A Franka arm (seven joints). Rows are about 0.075 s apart.
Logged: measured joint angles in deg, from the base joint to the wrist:
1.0 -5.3 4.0 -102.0 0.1 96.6 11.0
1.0 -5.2 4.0 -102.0 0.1 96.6 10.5
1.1 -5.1 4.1 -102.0 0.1 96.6 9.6
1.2 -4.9 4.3 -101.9 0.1 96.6 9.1
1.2 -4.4 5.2 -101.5 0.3 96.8 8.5
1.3 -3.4 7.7 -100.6 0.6 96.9 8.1
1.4 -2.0 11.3 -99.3 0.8 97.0 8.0
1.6 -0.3 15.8 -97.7 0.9 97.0 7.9
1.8 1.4 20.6 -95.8 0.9 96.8 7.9
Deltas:
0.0 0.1 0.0 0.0 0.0 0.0 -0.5
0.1 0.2 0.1 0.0 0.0 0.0 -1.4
0.2 0.4 0.3 0.1 0.0 0.0 -1.9
0.2 0.9 1.2 0.5 0.2 0.2 -2.5
0.3 1.9 3.7 1.4 0.5 0.3 -2.9
0.4 3.3 7.3 2.7 0.7 0.4 -3.0
0.6 5.0 11.8 4.3 0.8 0.4 -3.1
0.8 6.7 16.6 6.2 0.8 0.2 -3.1

